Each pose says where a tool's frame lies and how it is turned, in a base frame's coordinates. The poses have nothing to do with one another.
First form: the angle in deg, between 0 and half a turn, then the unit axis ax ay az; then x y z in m.
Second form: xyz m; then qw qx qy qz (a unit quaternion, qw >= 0). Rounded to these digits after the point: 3 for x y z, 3 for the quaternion.
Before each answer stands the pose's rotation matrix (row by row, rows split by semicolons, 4 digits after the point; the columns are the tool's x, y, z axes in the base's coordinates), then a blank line. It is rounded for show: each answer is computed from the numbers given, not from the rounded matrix.
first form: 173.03, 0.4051, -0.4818, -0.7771, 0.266, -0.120, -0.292
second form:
-0.6657 -0.2946 -0.6857; -0.4832 -0.5301 0.6968; -0.5687 0.7951 0.2105

0.266, -0.120, -0.292, 0.061, 0.404, -0.481, -0.776
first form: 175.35, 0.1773, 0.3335, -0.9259, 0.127, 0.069, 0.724
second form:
-0.9339 0.1931 -0.3008; 0.0430 -0.7746 -0.6310; -0.3548 -0.6022 0.7151

0.127, 0.069, 0.724, 0.041, 0.177, 0.333, -0.925
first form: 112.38, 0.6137, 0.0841, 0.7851, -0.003, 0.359, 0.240
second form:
0.1392 -0.6547 0.7430; 0.7972 -0.3710 -0.4763; 0.5874 0.6586 0.4703

-0.003, 0.359, 0.240, 0.556, 0.510, 0.070, 0.652
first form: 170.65, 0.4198, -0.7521, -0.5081, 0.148, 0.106, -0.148
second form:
-0.6366 -0.5447 -0.5459; -0.7098 0.1370 0.6910; -0.3016 0.8274 -0.4738

0.148, 0.106, -0.148, 0.082, 0.418, -0.750, -0.506
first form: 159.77, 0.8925, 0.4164, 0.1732, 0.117, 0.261, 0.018
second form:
0.6057 0.6605 0.4436; 0.7803 -0.6022 -0.1688; 0.1557 0.4484 -0.8802

0.117, 0.261, 0.018, 0.176, 0.879, 0.410, 0.171
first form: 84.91, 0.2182, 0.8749, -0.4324, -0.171, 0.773, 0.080
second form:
0.1321 0.6046 0.7855; -0.2567 0.7862 -0.5621; -0.9574 -0.1274 0.2591

-0.171, 0.773, 0.080, 0.738, 0.147, 0.591, -0.292
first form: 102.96, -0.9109, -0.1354, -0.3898, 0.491, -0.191, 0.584
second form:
0.7915 0.5309 0.3027; -0.2289 -0.2018 0.9523; 0.5666 -0.8231 -0.0383

0.491, -0.191, 0.584, 0.623, -0.713, -0.106, -0.305
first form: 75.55, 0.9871, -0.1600, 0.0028, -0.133, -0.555, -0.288
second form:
0.9808 -0.1212 -0.1529; -0.1158 0.2687 -0.9562; 0.1570 0.9555 0.2495

-0.133, -0.555, -0.288, 0.790, 0.605, -0.098, 0.002
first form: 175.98, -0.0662, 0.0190, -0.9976, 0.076, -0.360, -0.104
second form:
-0.9888 0.0674 0.1333; -0.0725 -0.9968 -0.0332; 0.1306 -0.0425 0.9905

0.076, -0.360, -0.104, 0.035, -0.066, 0.019, -0.997
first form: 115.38, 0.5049, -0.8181, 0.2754, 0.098, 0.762, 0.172
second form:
-0.0645 -0.8389 -0.5405; -0.3413 0.5275 -0.7780; 0.9378 0.1343 -0.3203

0.098, 0.762, 0.172, 0.534, 0.427, -0.691, 0.233
